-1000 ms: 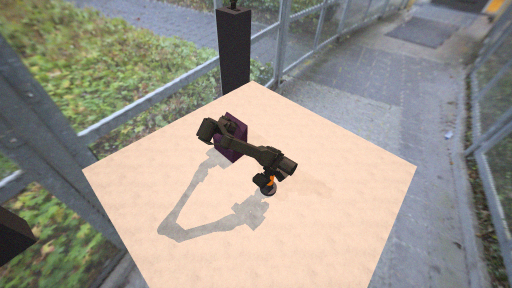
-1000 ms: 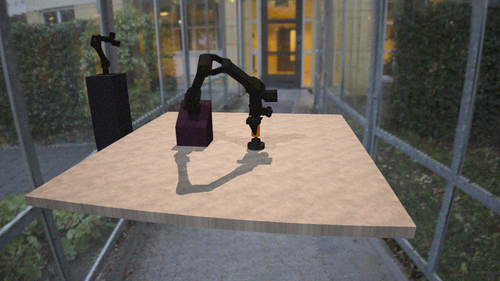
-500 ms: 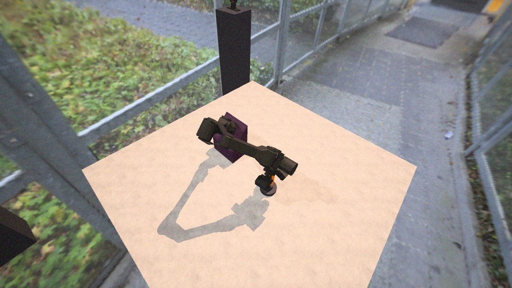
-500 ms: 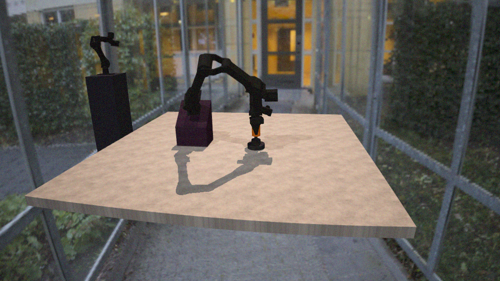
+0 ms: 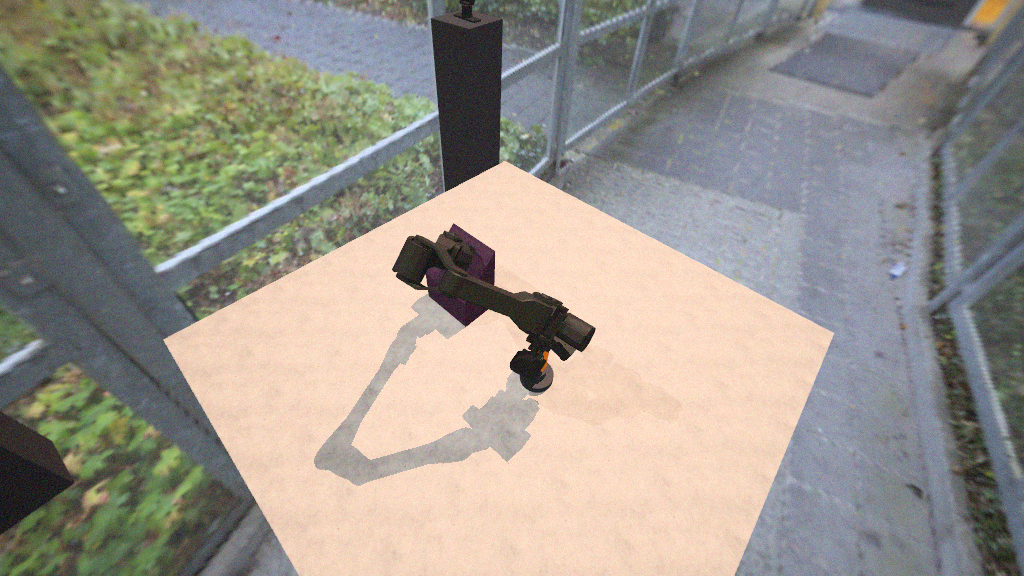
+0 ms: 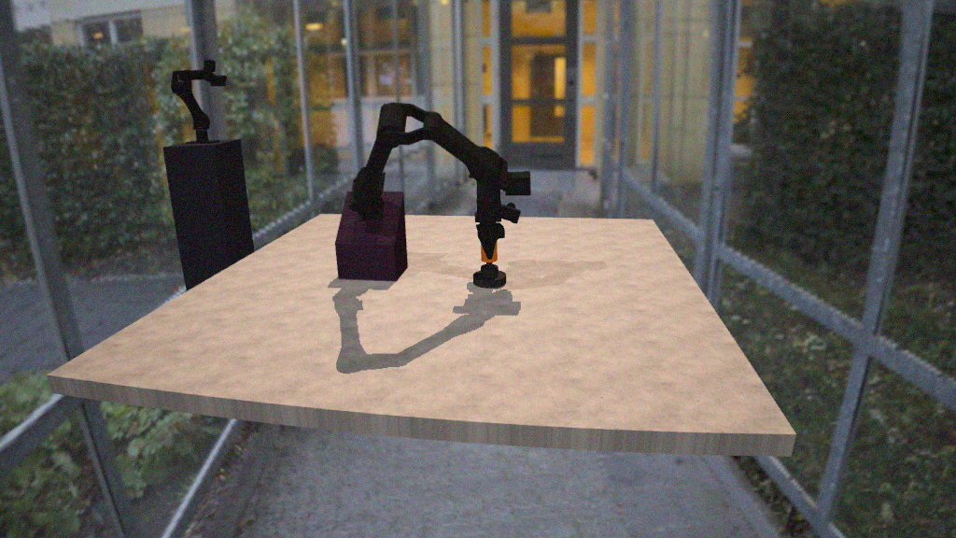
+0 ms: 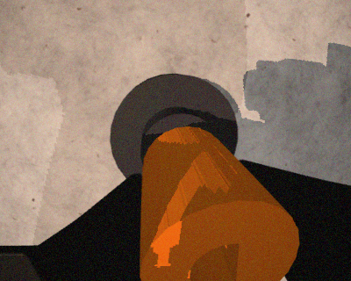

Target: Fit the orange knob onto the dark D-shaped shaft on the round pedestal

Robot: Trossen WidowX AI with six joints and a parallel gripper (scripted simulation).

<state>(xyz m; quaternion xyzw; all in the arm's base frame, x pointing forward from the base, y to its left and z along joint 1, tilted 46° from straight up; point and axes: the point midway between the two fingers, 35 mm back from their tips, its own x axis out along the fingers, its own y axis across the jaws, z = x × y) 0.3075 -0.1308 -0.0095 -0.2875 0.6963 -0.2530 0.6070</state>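
Right now my gripper tip is 2 cm below the orange knob. Round my gripper tip: pedestal 4 cm below.
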